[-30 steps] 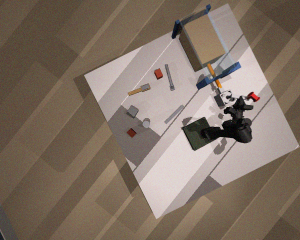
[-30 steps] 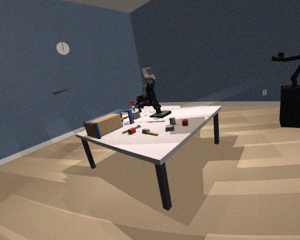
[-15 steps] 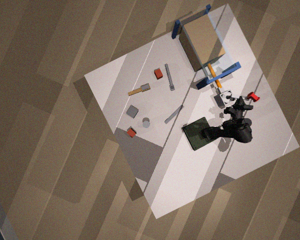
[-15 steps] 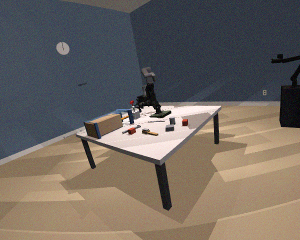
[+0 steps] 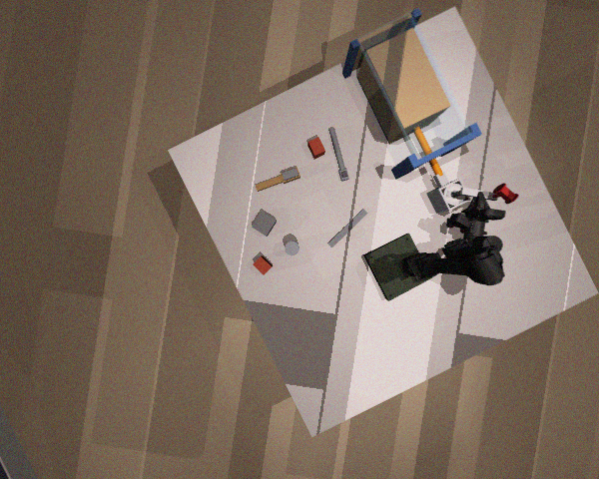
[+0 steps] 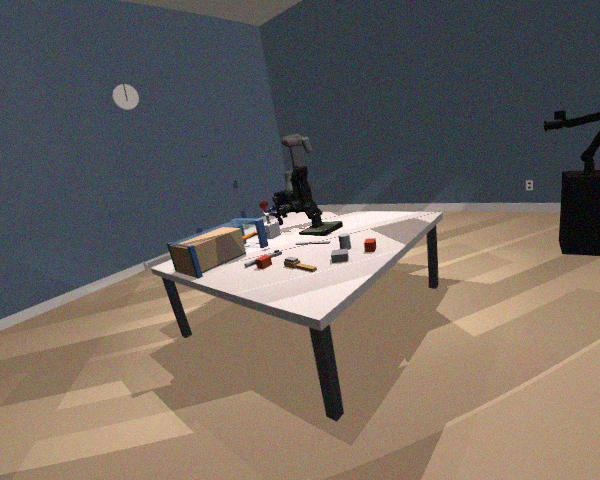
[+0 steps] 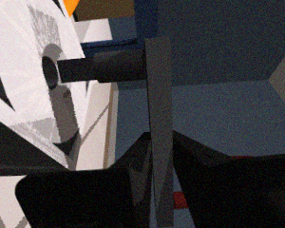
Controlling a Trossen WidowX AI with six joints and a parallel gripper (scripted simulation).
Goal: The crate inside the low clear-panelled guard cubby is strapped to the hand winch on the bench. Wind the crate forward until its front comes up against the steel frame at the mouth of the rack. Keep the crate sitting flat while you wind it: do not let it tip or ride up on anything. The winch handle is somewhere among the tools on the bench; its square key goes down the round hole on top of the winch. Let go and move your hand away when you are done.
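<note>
Now: gripper tip 10 mm past the winch handle, 10 mm to the left of it and 10 mm below it. The rest, counted from my gripper tip: blue frame: 190 mm ahead, 30 mm to the left, 40 mm below; red knob: 40 mm behind, 40 mm to the right, 40 mm above; grey winch: 10 mm ahead, 30 mm to the left, 110 mm below.
</note>
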